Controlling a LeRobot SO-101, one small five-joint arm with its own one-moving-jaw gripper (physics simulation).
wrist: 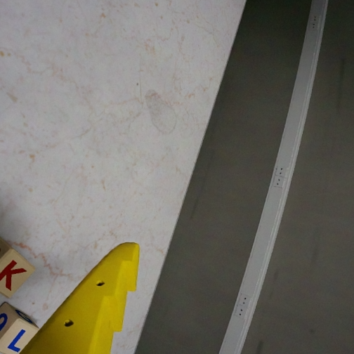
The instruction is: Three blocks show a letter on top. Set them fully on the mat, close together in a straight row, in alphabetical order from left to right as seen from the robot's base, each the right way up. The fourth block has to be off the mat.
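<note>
My gripper (pixel 131 250) is fully open: one yellow notched jaw rises from the bottom of the wrist view, and the moving jaw is out of the picture. A wooden block with a red K (pixel 14 273) is at the left edge, partly cut off, with a sliver of another face showing. Below it, a wooden block with a blue L (pixel 18 339) is at the lower left corner, close to the left side of the jaw. It shows parts of two more marked faces; which face is on top is unclear. The mat and the other two blocks do not show.
The pale marbled table top (pixel 100 125) fills the left side. Its straight edge runs slanting from top centre to bottom centre, right of the jaw. Beyond it lies a dark grey floor (pixel 210 240) with a long light grey strip (pixel 288 145).
</note>
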